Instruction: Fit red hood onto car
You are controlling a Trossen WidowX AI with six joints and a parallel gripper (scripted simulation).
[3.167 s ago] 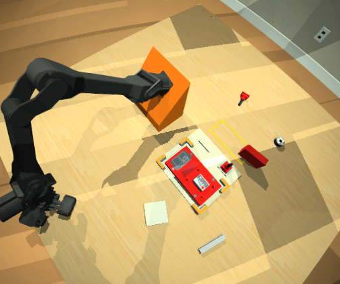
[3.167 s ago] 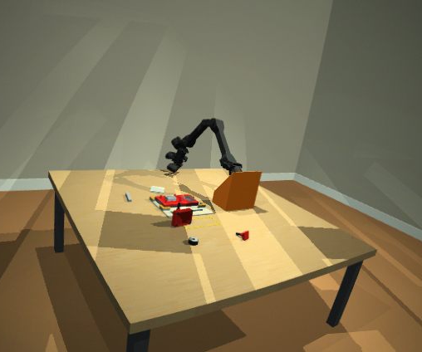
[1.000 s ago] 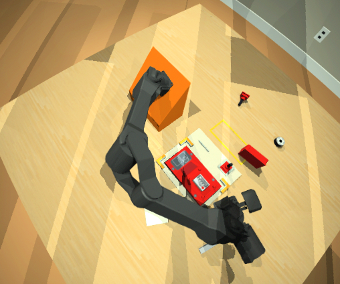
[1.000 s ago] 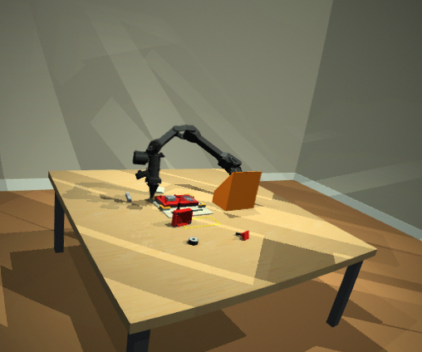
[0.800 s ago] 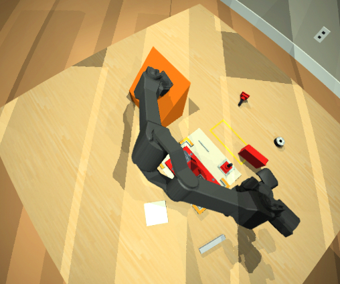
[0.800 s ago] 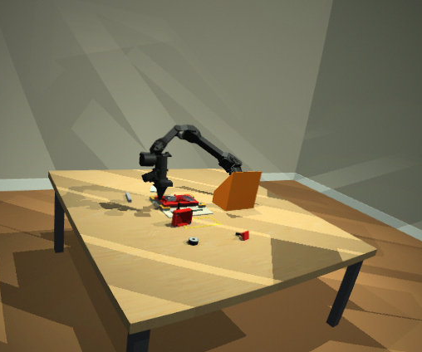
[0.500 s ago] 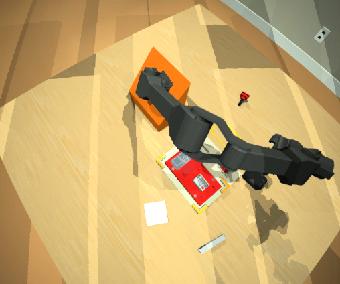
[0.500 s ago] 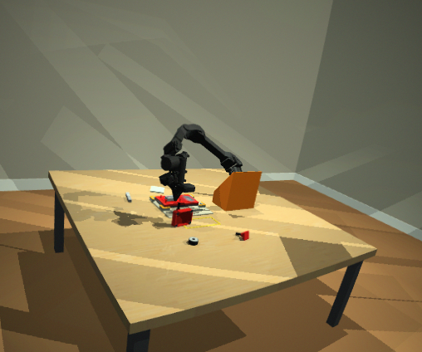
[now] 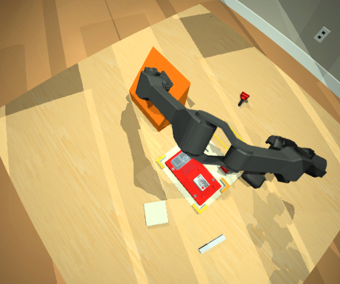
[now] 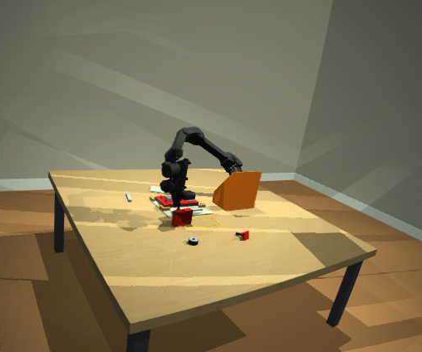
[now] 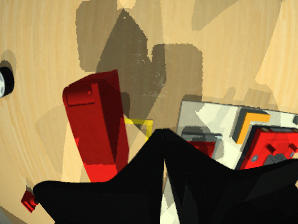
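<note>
Right now the red hood is 4 cm to the left of my gripper tip, 3 cm below it and 2 cm behind it. From my gripper tip the other things lie so: grey bar (27 cm to the right, 14 cm ahead, 6 cm below); then grey engine block (18 cm to the right, 6 cm behind, 4 cm below); then black wheel (21 cm to the left, 6 cm below).
</note>
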